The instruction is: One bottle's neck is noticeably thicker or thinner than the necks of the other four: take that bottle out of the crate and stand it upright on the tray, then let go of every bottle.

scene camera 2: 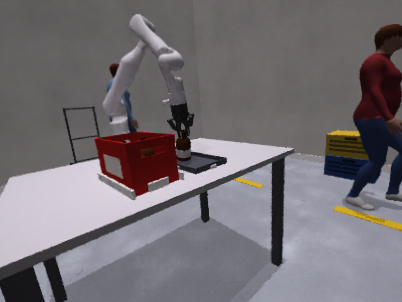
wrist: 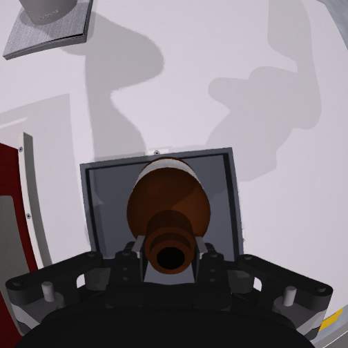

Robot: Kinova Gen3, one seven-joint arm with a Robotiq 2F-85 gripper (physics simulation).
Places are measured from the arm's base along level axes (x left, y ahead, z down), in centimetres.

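Pixels of known places: gripper, fingertip midpoint: [scene camera 2: 184,137].
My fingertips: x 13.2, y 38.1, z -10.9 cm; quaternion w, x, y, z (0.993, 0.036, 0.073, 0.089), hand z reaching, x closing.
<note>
For each thing: its top centre in the pictures, then the offset to it from my fingertips. Level surfaces: height alone.
- brown bottle, middle of its top: [scene camera 2: 181,129] dx +0.8, dy -2.5, dz -3.6 cm
- dark grey tray, middle of its top: [scene camera 2: 193,158] dx +0.8, dy +4.1, dz +10.2 cm
- red crate, middle of its top: [scene camera 2: 132,136] dx -26.3, dy +1.4, dz -4.7 cm
- Brown glass, middle of its top: [scene camera 2: 143,137] dx -22.1, dy +1.4, dz -3.5 cm
- table, its level: dz +12.8 cm
A brown bottle [scene camera 2: 183,149] [wrist: 168,200] with a white label stands upright over the tray's rear left part in the scene view. In the wrist view its body is over the tray's inside. Whether its base touches the tray floor cannot be told. My gripper [scene camera 2: 183,133] [wrist: 169,248] is shut on this bottle's neck, from above. The dark grey tray [scene camera 2: 206,162] [wrist: 107,200] lies on the table beside the red crate [scene camera 2: 137,167] [wrist: 9,175]. Brown glass [scene camera 2: 147,152] shows through the crate's handle hole; the other bottles and their necks are hidden by the crate walls.
White rails [scene camera 2: 117,186] [wrist: 31,200] border the crate on the table [scene camera 2: 250,152]. The robot's metal base plate [wrist: 55,40] is at the wrist view's top left. A person in red [scene camera 2: 380,90] is at the right, another in blue behind the arm. Stacked yellow and blue crates [scene camera 2: 342,145] stand on the floor.
</note>
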